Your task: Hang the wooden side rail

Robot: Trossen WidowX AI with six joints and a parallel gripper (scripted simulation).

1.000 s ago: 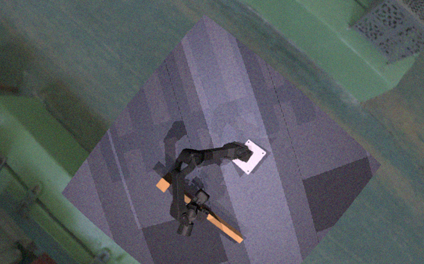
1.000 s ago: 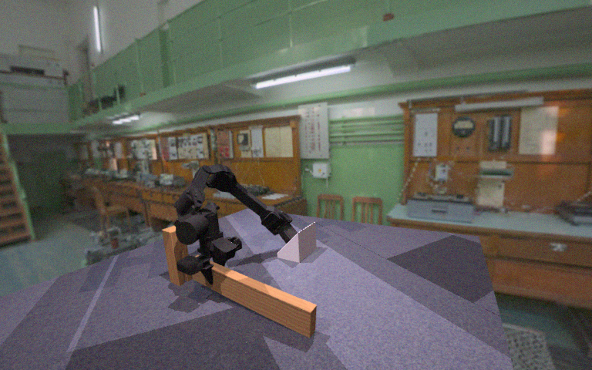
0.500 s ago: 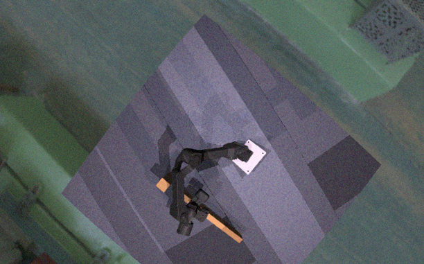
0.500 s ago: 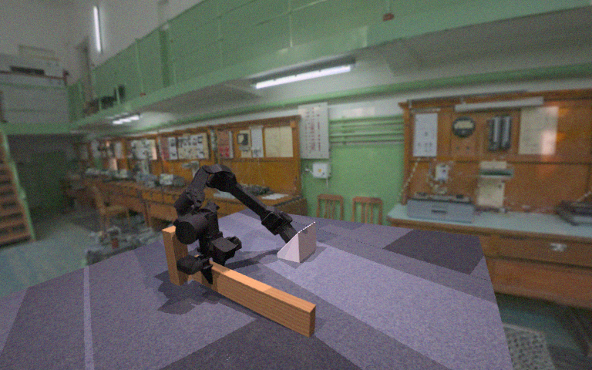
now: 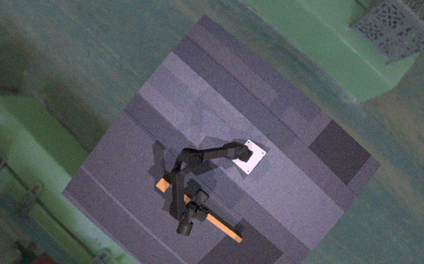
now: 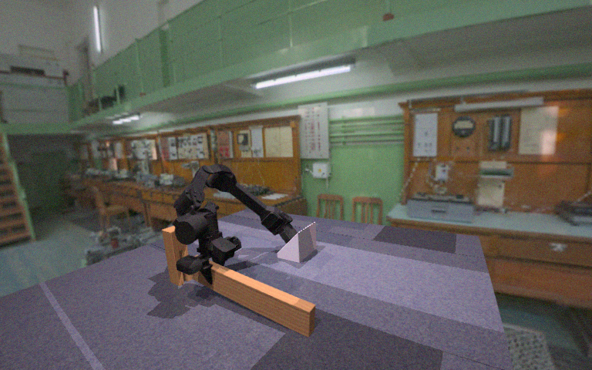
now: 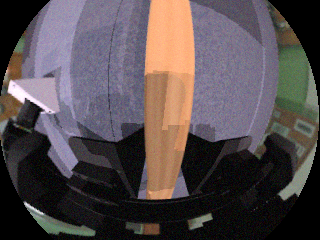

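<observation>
Right now my gripper tip is 2 cm past the wooden headboard post, 17 cm to the left of it and 4 cm below it.
</observation>
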